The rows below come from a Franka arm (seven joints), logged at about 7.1 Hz.
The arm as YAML. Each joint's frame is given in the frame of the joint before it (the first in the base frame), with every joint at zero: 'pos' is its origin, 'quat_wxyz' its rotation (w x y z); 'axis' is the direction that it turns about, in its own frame. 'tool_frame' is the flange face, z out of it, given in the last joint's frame.
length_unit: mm
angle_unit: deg
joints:
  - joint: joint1
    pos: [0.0, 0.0, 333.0]
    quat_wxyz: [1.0, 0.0, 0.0, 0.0]
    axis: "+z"
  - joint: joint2
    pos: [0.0, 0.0, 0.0]
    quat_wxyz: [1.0, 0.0, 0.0, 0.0]
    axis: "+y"
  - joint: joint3
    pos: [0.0, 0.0, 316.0]
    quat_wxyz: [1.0, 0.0, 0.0, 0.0]
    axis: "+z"
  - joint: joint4
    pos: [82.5, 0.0, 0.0]
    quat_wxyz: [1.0, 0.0, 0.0, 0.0]
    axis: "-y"
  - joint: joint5
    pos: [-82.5, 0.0, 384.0]
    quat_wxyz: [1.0, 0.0, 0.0, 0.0]
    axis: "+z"
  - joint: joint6
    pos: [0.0, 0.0, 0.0]
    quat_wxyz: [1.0, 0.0, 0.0, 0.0]
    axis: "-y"
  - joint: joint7
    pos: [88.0, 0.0, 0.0]
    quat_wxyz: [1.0, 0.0, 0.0, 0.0]
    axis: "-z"
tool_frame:
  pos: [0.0, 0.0, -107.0]
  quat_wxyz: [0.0, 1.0, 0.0, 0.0]
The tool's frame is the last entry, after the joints.
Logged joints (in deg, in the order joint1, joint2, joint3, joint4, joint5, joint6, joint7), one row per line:
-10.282, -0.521, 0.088, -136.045, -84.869, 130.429, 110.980
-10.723, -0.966, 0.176, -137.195, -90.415, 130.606, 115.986
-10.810, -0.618, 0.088, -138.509, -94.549, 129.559, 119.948
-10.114, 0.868, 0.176, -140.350, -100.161, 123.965, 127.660
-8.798, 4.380, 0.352, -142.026, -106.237, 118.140, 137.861
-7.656, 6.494, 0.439, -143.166, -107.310, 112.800, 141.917
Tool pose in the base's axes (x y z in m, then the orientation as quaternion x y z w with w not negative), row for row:
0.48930, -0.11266, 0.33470, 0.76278, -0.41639, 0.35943, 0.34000
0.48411, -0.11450, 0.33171, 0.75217, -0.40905, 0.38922, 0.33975
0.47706, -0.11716, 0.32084, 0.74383, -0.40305, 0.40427, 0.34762
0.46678, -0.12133, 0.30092, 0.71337, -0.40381, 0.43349, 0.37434
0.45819, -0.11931, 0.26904, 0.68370, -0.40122, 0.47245, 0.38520
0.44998, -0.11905, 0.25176, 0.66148, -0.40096, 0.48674, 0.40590
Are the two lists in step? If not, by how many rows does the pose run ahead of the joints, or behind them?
They are in step.
